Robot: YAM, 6 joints.
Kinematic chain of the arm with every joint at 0, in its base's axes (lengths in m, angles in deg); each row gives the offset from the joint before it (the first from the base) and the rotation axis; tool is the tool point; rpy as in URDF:
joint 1: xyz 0 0 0.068 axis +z
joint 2: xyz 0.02 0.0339 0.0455 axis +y
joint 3: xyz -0.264 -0.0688 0 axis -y
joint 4: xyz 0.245 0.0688 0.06 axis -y
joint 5: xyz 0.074 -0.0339 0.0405 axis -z
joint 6: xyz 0.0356 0 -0.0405 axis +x
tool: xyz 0 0 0 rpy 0 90 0
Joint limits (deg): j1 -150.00..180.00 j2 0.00..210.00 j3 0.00..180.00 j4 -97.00..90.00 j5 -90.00..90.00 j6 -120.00..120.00
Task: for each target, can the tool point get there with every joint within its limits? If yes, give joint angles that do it. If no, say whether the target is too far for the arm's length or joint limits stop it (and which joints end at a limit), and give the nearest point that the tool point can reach.
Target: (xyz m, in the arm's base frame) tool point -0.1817 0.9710 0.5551
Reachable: no: too far | nearest point -0.1084 0.5793 0.3733 | short by 0.438 m
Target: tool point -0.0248 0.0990 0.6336
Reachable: yes | joints 86.34 68.06 101.13 54.84 -60.86 16.62
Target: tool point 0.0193 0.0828 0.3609
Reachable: yes | joints 87.13 38.72 63.99 -71.36 25.09 -77.05
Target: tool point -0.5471 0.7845 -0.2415
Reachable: no: too far | nearest point -0.3462 0.4964 -0.1083 | short by 0.376 m
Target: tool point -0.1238 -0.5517 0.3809
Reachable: yes | joints -100.50 141.97 149.21 0.78 36.63 60.51
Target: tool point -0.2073 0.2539 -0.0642
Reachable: yes | joints 127.41 140.66 53.85 12.88 -17.02 -61.45
